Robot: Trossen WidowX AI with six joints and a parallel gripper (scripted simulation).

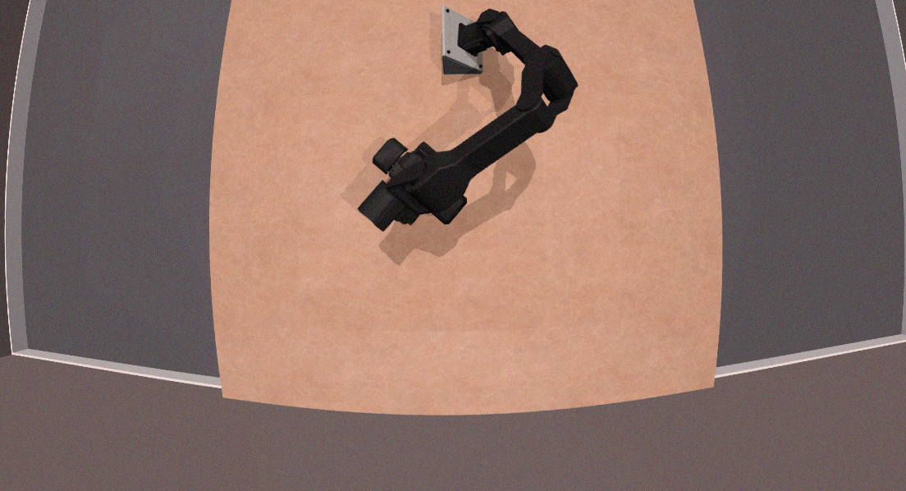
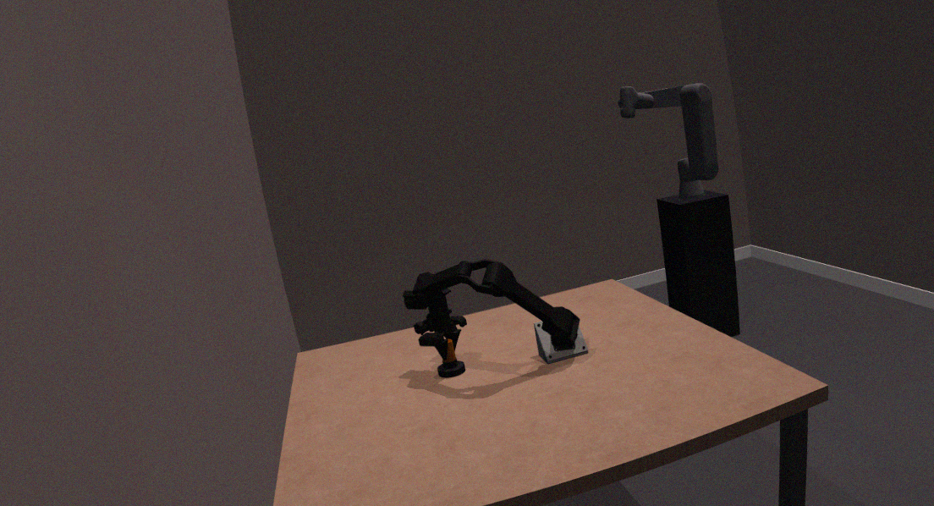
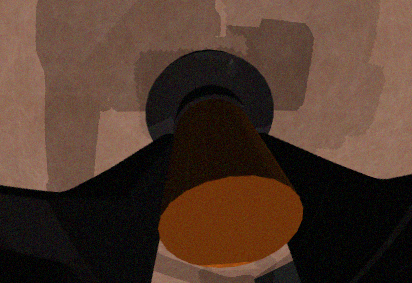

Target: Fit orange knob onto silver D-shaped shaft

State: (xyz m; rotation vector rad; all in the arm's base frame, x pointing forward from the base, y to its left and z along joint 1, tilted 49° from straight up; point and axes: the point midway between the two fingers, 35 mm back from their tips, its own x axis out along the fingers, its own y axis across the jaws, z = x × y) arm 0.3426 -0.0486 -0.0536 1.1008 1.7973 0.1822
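The round black pedestal lies 20 mm below my gripper tip. From my gripper tip the other things lie so: orange knob 40 mm above.
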